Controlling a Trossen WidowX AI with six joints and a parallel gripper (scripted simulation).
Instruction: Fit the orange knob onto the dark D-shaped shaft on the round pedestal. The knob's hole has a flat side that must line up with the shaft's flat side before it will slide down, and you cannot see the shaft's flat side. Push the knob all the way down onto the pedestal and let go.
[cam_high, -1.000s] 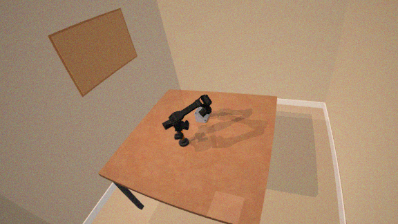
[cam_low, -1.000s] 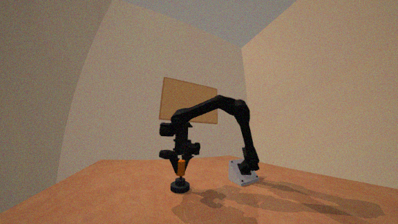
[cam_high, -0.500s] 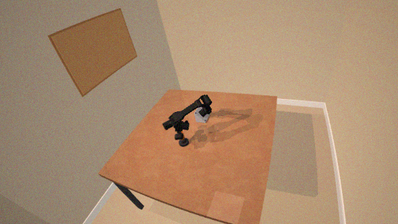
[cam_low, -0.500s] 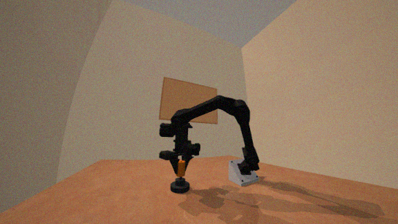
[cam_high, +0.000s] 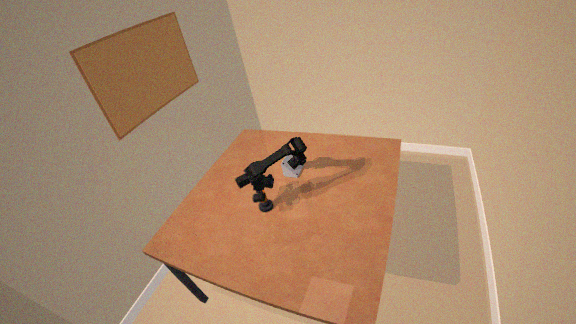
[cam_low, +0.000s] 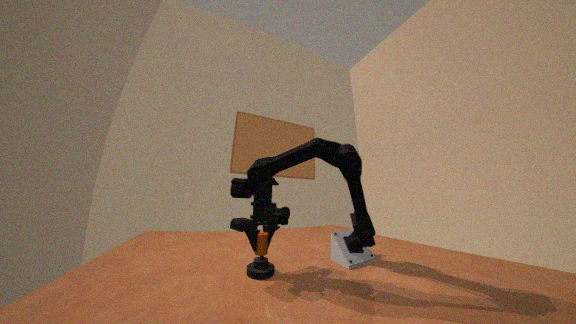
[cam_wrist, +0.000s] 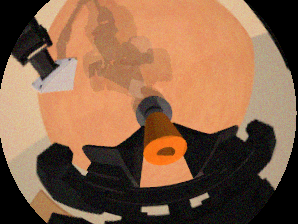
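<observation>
The orange knob is 2 cm above my gripper tip. Also, from my gripper tip: round dark pedestal: 4 cm below.
</observation>
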